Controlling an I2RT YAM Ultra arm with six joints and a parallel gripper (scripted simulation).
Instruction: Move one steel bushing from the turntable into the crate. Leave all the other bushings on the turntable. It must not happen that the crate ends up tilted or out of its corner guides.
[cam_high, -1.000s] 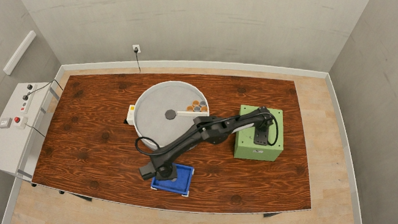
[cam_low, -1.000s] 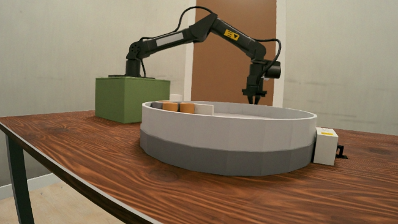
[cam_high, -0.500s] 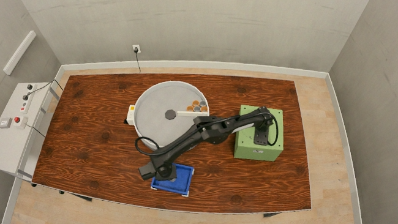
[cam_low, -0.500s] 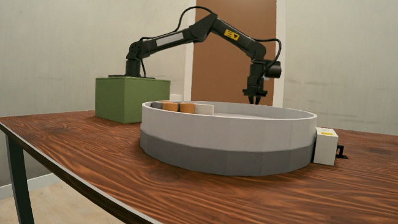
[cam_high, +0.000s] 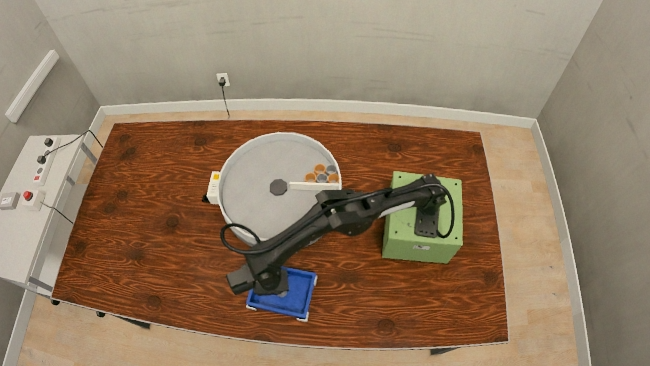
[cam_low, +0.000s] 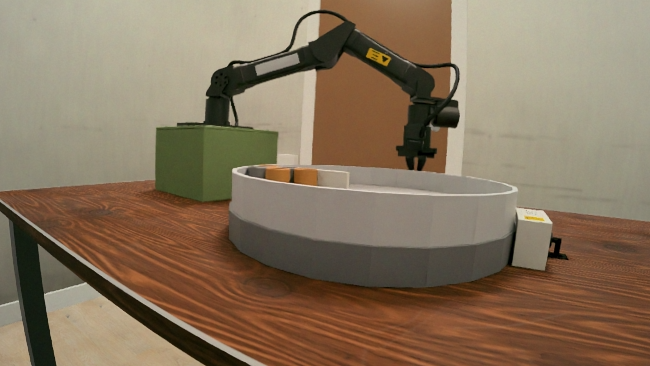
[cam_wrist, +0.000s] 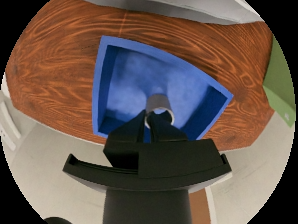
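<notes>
My hand is 20 mm past the blue crate, 10 mm to the left of it and 30 mm above it. Round my hand: round grey turntable 80 mm ahead, 350 mm to the right.
</notes>
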